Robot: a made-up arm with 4 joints. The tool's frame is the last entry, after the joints.
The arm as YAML. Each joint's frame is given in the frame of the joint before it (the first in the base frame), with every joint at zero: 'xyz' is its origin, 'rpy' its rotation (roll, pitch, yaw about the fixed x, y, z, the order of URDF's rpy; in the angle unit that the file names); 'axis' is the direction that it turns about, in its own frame. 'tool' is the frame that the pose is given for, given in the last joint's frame.
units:
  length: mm
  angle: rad
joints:
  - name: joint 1
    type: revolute
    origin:
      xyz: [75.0, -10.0, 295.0]
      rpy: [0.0, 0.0, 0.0]
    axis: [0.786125, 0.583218, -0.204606]
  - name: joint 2
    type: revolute
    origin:
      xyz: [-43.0, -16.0, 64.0]
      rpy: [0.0, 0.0, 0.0]
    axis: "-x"
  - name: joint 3
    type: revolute
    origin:
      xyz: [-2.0, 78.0, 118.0]
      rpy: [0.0, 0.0, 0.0]
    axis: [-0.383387, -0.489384, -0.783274]
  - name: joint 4
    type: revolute
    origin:
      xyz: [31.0, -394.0, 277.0]
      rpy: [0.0, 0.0, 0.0]
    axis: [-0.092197, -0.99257, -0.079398]
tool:
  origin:
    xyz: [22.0, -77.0, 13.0]
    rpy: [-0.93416, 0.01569, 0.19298]
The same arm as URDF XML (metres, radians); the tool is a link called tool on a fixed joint. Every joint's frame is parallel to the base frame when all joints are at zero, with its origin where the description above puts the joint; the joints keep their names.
<robot name="arm">
  <link name="base"/>
  <link name="link1"/>
  <link name="link2"/>
  <link name="link3"/>
  <link name="link4"/>
  <link name="tool"/>
  <joint name="joint 1" type="continuous">
    <parent link="base"/>
    <child link="link1"/>
    <origin xyz="0.075 -0.01 0.295" rpy="0 0 0"/>
    <axis xyz="0.786125 0.583218 -0.204606"/>
  </joint>
  <joint name="joint 2" type="continuous">
    <parent link="link1"/>
    <child link="link2"/>
    <origin xyz="-0.043 -0.016 0.064" rpy="0 0 0"/>
    <axis xyz="-1 0 0"/>
  </joint>
  <joint name="joint 3" type="continuous">
    <parent link="link2"/>
    <child link="link3"/>
    <origin xyz="-0.002 0.078 0.118" rpy="0 0 0"/>
    <axis xyz="-0.383387 -0.489384 -0.783274"/>
  </joint>
  <joint name="joint 4" type="continuous">
    <parent link="link3"/>
    <child link="link4"/>
    <origin xyz="0.031 -0.394 0.277" rpy="0 0 0"/>
    <axis xyz="-0.092197 -0.99257 -0.079398"/>
  </joint>
  <joint name="tool_joint" type="fixed">
    <parent link="link4"/>
    <child link="tool"/>
    <origin xyz="0.022 -0.077 0.013" rpy="-0.9342 0.0157 0.193"/>
  </joint>
</robot>

